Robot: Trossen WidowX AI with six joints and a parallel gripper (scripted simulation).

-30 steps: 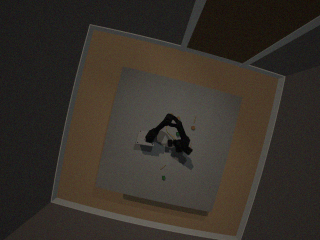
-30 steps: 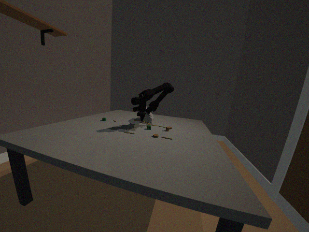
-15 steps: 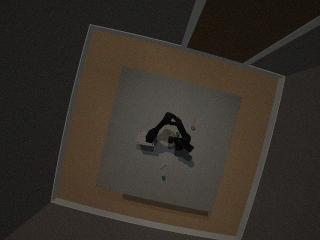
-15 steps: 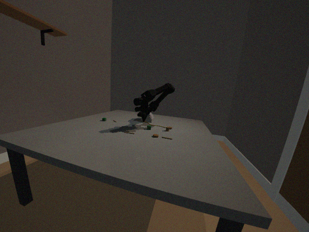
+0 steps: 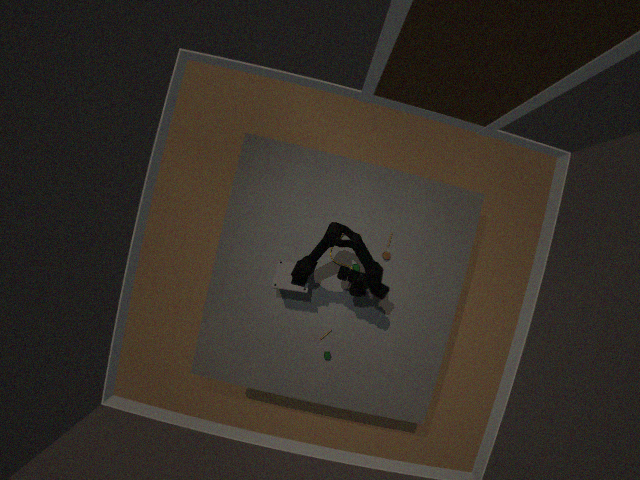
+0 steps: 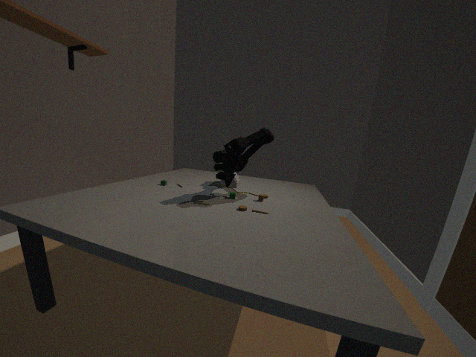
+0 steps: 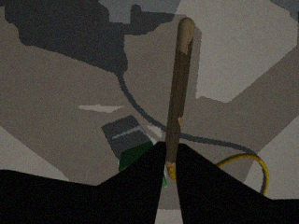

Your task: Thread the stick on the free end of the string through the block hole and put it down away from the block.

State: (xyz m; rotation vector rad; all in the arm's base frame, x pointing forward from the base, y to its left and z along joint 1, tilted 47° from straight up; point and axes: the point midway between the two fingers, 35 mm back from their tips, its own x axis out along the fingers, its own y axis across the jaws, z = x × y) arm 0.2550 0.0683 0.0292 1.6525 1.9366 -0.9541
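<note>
Right now the green cube is 2 cm ahead of my gripper tip, 4 cm to the left of it and 4 cm below it. The rest, counted from my gripper tip: wooden disc: 16 cm ahead, 13 cm to the left, 5 cm below; thin wooden stick: 1 cm to the right.
</note>
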